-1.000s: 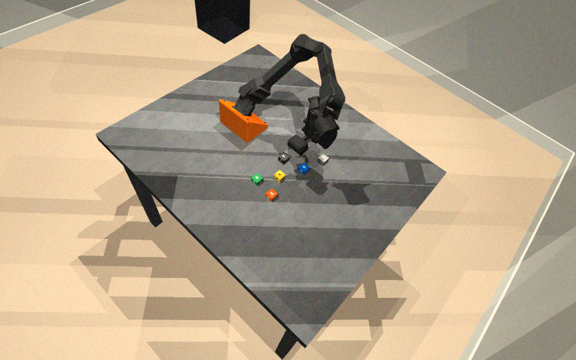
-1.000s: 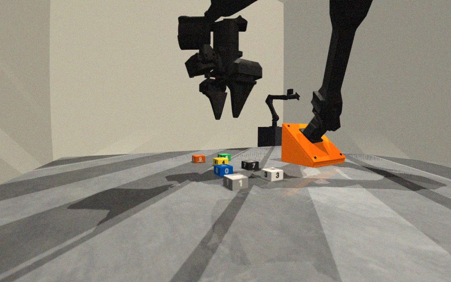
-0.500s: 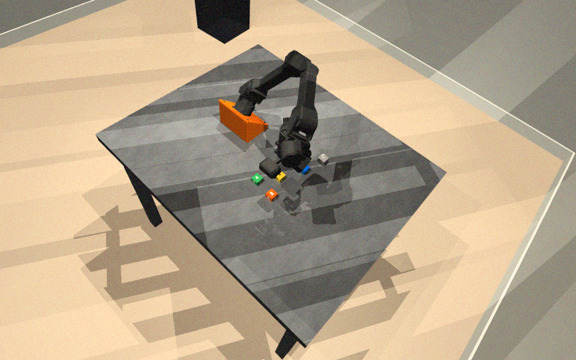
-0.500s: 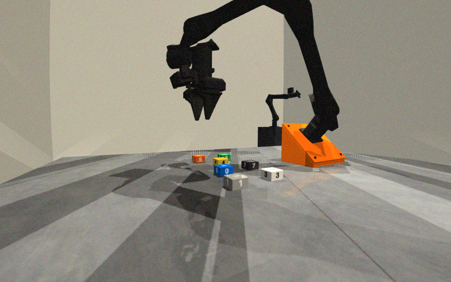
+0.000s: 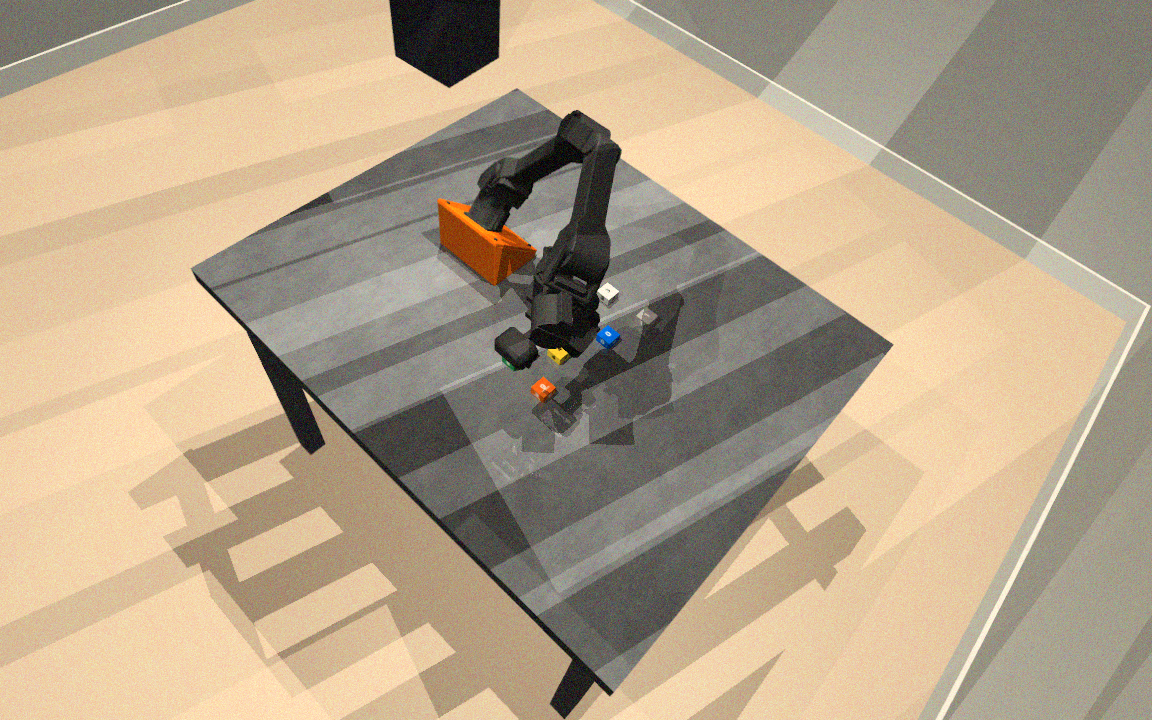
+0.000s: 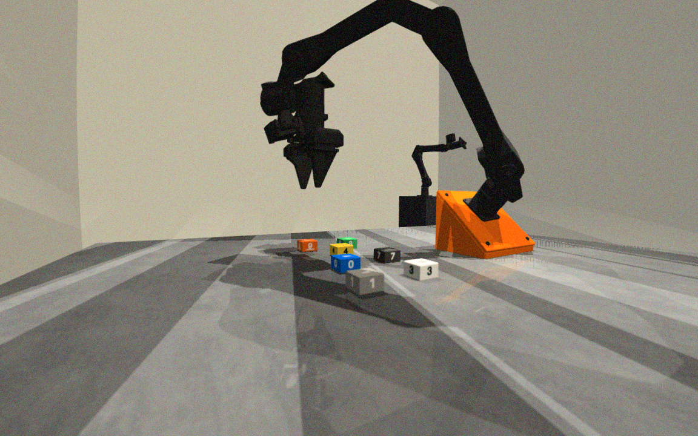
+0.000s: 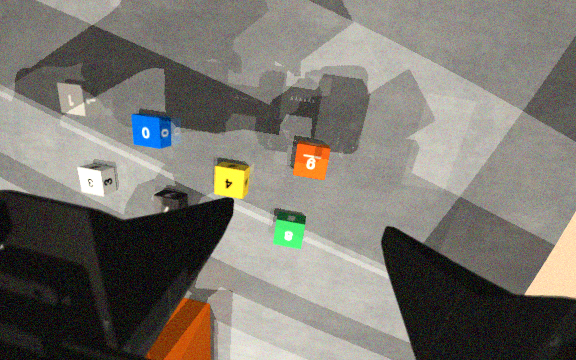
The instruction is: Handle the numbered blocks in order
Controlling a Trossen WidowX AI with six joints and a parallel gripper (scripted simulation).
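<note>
The blue 0 block is 3 cm ahead of my gripper tip, 18 cm to the left of it and 11 cm below it. From my gripper tip the other things lie so: orange block 1 cm ahead, 11 cm below; then green block 8 cm behind, 2 cm to the left, 11 cm below; then yellow 4 block 2 cm behind, 8 cm to the left, 11 cm below.
</note>
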